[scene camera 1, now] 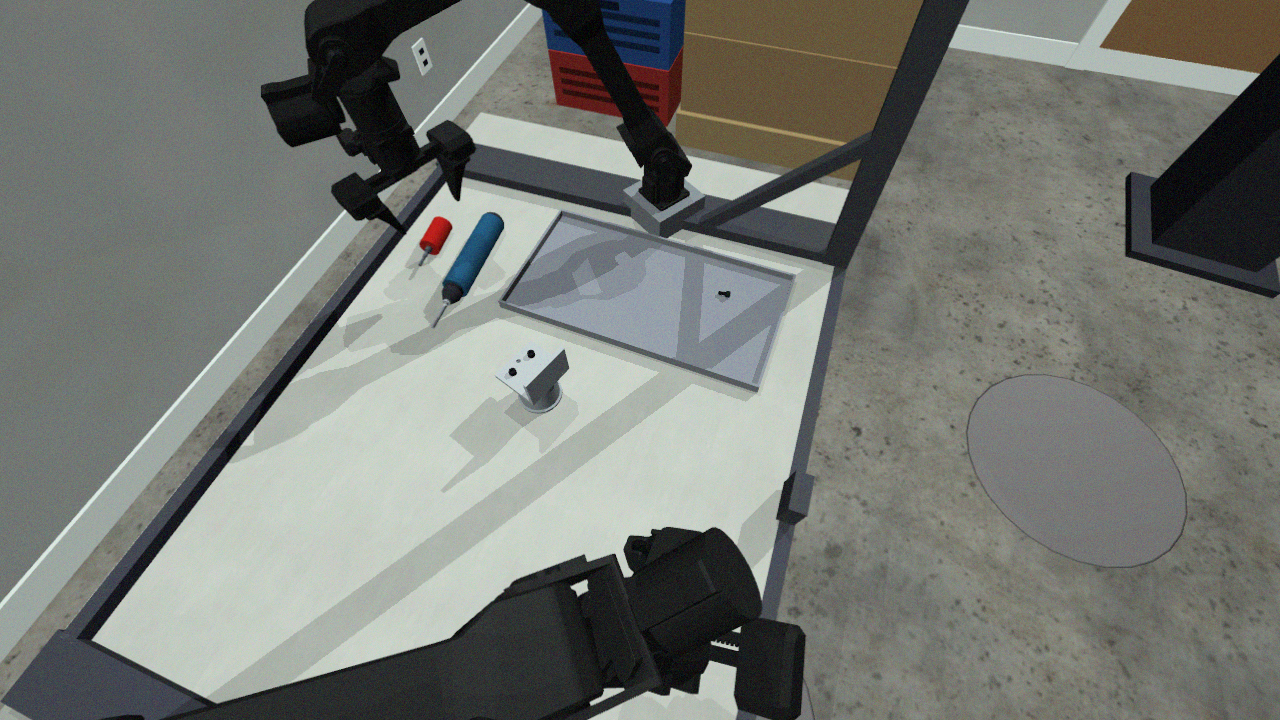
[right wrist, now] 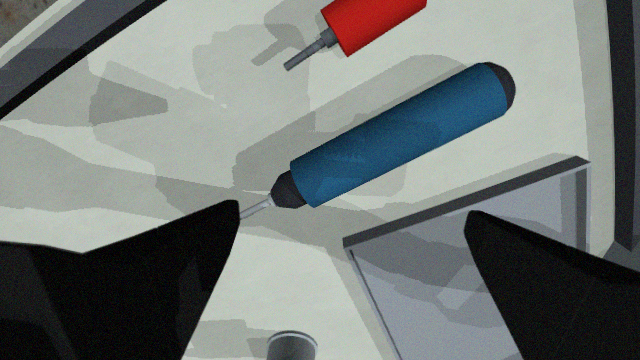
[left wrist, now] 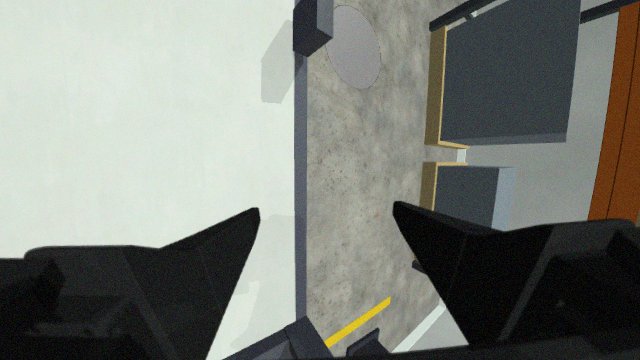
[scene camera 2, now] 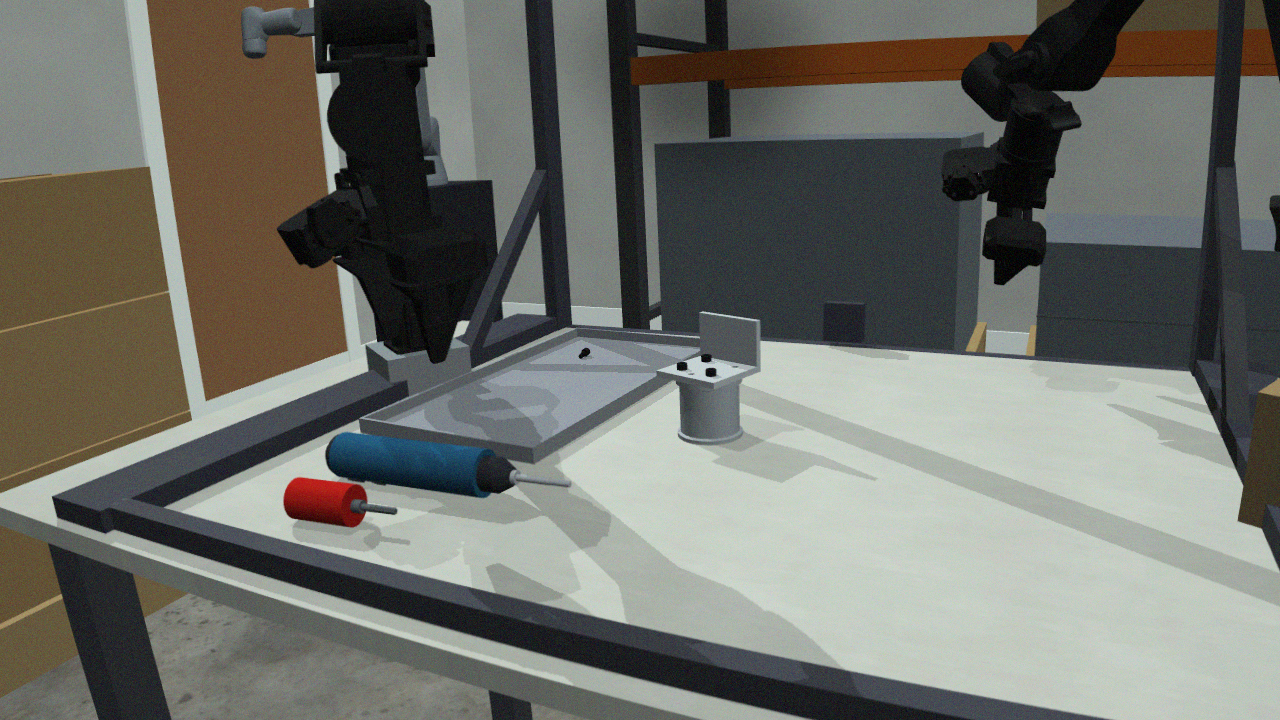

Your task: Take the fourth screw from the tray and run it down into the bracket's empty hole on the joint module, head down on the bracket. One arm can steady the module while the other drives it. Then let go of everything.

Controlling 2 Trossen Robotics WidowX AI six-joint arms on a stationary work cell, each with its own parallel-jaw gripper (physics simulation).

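Places are measured from the left arm's base along level axes (x ahead, y left, z up), in millimetres.
Pixels of known places: left gripper, fingertip midpoint: [scene camera 1: 730, 648] [left wrist: 326, 210]; right gripper, fingertip midpoint: [scene camera 1: 431, 216] [right wrist: 352, 216] [scene camera 2: 414, 349]; right arm's base at its link origin: [scene camera 1: 664, 193] [scene camera 2: 415, 345].
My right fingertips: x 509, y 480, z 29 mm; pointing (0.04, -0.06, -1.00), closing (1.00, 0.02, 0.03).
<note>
Behind a point stands the place of what it marks.
A black screw [scene camera 1: 724, 293] @(x 793, y 145, z -90 mm) [scene camera 2: 584, 352] @(x 792, y 146, z -90 mm) lies in the grey tray [scene camera 1: 626, 346] @(x 615, y 179, z -93 mm) [scene camera 2: 535, 452] @(x 523, y 372, z -90 mm) [right wrist: 425, 216] @(x 592, y 409, z -91 mm). The grey joint module [scene camera 1: 540, 395] [scene camera 2: 709, 411] @(x 452, y 225, z -69 mm) [right wrist: 291, 347] @(x 475, y 236, z -81 mm) stands upright on the table, with the L-shaped bracket [scene camera 1: 550, 371] @(x 485, y 173, z -8 mm) [scene camera 2: 729, 340] @(x 476, y 178, z -14 mm) on top. Three black screw heads show on the bracket in scene camera 2; which hole is empty is too small to tell. My right gripper [scene camera 1: 430, 215] @(x 509, y 480, z 29 mm) [scene camera 2: 415, 352] @(x 509, y 480, z 29 mm) [right wrist: 352, 216] @(x 509, y 480, z 29 mm) is open and empty, above the table near the two drivers. My left gripper [scene camera 2: 1004, 279] @(x 416, y -192, z 29 mm) [left wrist: 326, 210] @(x 416, y -192, z 29 mm) is open and empty, raised over the table's edge, far from the module.
A blue driver [scene camera 1: 478, 255] @(x 547, y 460, z -67 mm) [scene camera 2: 411, 462] @(x 527, y 487, z -71 mm) [right wrist: 400, 135] @(x 549, y 488, z -61 mm) lies between the tray and a short red driver [scene camera 1: 435, 235] @(x 521, y 550, z -69 mm) [scene camera 2: 324, 501] @(x 507, y 569, z -76 mm) [right wrist: 375, 25] @(x 526, y 554, z -69 mm). Both shafts point away from the tray's back rail. Dark rails [scene camera 2: 358, 573] @(x 385, y 585, z -81 mm) edge the table, and a slanted brace [scene camera 1: 787, 183] @(x 924, y 161, z 40 mm) rises behind the tray.
</note>
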